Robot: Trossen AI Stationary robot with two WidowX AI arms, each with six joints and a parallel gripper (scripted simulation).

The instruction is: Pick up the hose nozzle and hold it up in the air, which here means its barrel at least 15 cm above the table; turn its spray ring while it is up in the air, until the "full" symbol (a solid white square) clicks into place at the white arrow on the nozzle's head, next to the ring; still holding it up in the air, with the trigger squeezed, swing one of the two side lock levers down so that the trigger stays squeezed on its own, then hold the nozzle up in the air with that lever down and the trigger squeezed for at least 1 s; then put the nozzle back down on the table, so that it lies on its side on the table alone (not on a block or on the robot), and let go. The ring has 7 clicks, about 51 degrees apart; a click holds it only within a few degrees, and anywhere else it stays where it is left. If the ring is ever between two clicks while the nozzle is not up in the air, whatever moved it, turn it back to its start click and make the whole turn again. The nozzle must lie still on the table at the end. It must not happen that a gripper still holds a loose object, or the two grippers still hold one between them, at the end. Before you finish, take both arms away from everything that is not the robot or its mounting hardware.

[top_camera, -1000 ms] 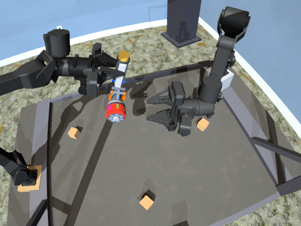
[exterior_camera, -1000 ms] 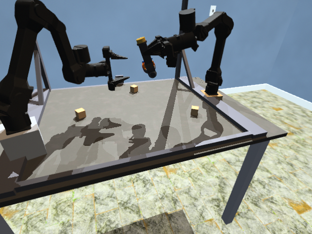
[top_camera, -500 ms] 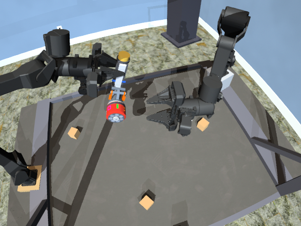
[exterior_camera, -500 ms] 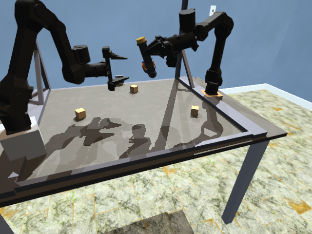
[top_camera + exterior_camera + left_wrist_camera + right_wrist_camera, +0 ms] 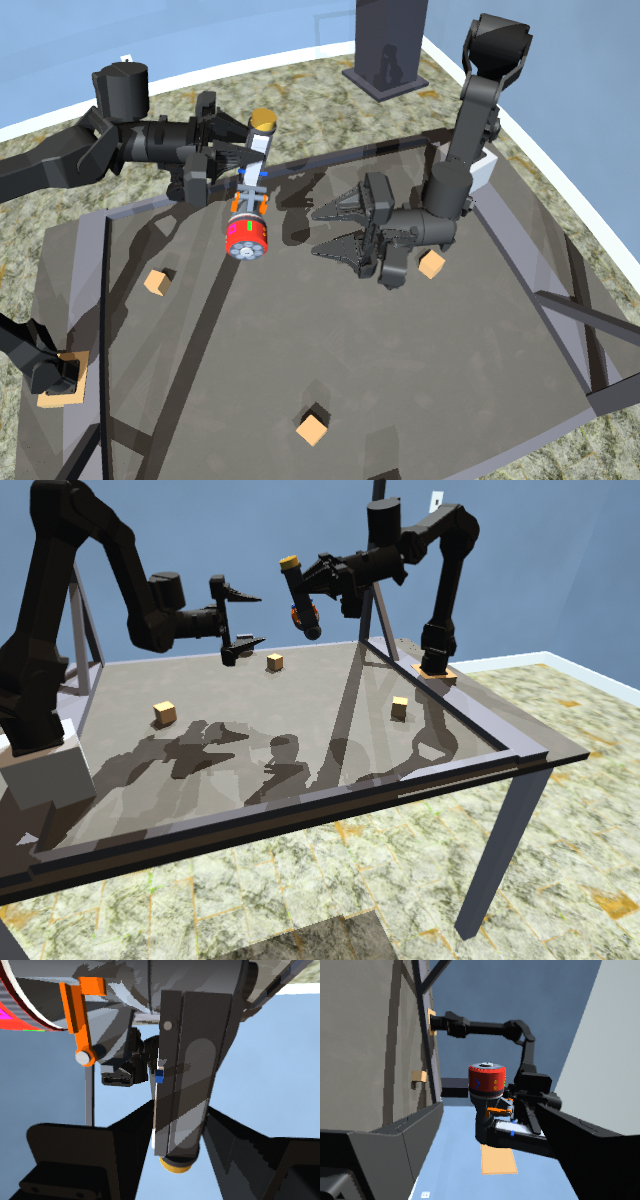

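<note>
Right now my right hand is 5 cm short of the red spray ring, 12 cm to the right of it and 1 cm below it.
</note>
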